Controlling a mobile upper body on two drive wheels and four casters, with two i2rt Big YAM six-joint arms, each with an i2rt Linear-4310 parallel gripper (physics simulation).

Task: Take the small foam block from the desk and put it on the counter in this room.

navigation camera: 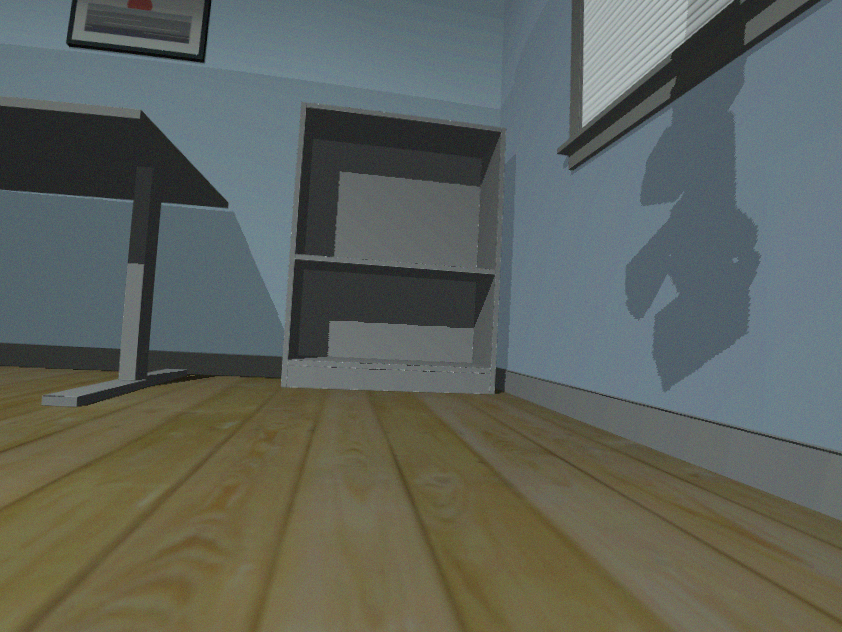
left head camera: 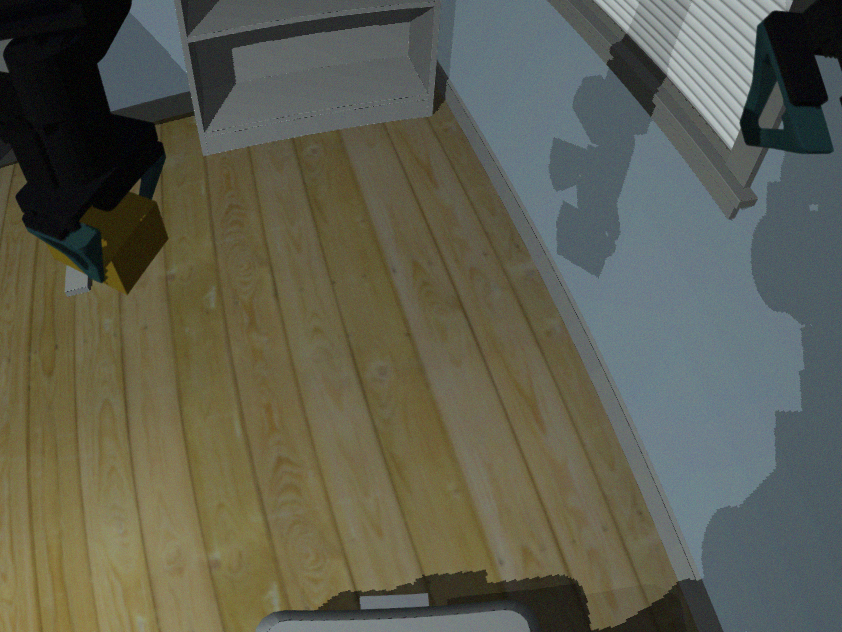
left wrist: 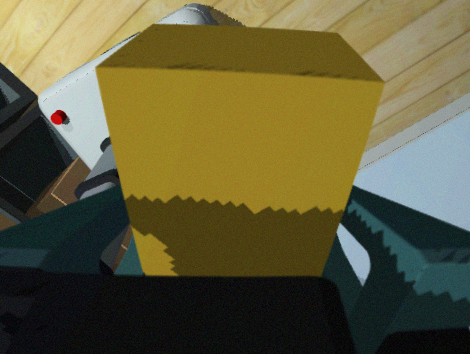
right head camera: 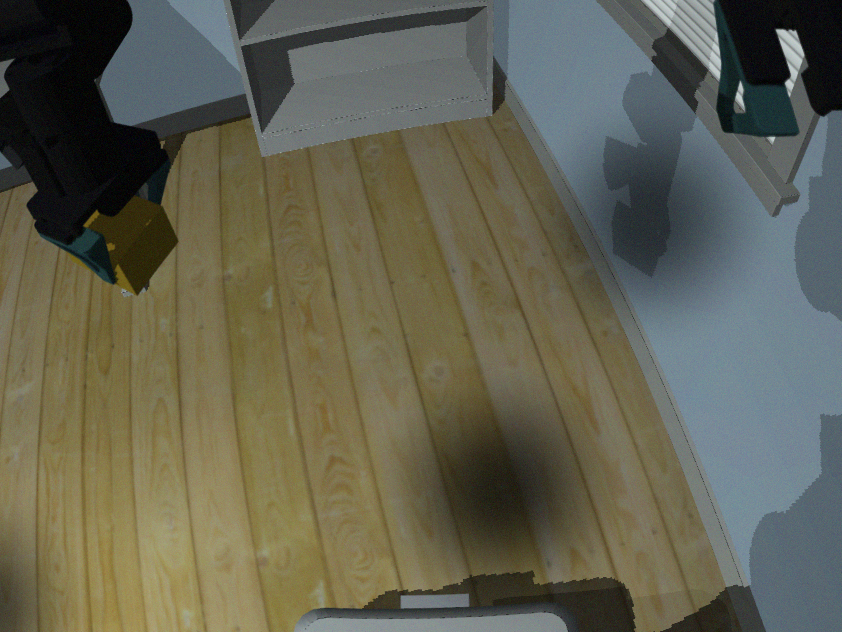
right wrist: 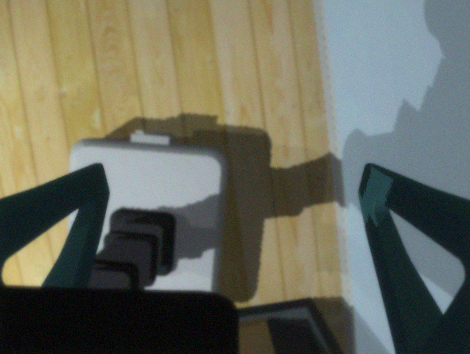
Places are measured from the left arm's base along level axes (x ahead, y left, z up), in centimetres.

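Pixels of known places: left gripper, fingertip midpoint: [left head camera: 118, 251] [left wrist: 235, 178] [right head camera: 131, 254]; right gripper, fingertip midpoint: [left head camera: 806, 133] [right head camera: 795, 118] [right wrist: 233, 177].
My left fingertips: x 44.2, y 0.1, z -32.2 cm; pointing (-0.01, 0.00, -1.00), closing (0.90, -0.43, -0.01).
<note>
Ahead of a thing's pixels: the offset from my left fingertips to its middle. "pt": to the spot under its first point. Level surfaces: height alone.
The small foam block @[dz +1.9, dx +0.6, dy +1.1 cm] [left head camera: 140, 234] [right head camera: 146, 241] [left wrist: 235, 135] is a yellow block. My left gripper [left head camera: 127, 227] [right head camera: 137, 229] [left wrist: 235, 178] is shut on it, with one teal finger on each side, and holds it in the air above the floor. My right gripper [right wrist: 233, 177] is open, its fingers wide apart with no object between them. A grey table @[dz -39.3 cm] [navigation camera: 81, 149] stands at the left in the navigation camera; I cannot tell whether it is the desk or the counter. Its top surface does not show.
An empty grey shelf unit @[pt dz -104.1, dx +145.6, dy -6.9 cm] [left head camera: 319, 122] [right head camera: 374, 125] [navigation camera: 387, 379] stands against the far wall. A blue wall with a blinded window [left head camera: 673, 47] [navigation camera: 629, 54] runs along the right. My white base [left head camera: 394, 621] [right head camera: 435, 621] [left wrist: 75, 85] [right wrist: 150, 167] is below. A brown box [left wrist: 65, 182] sits beside it.
</note>
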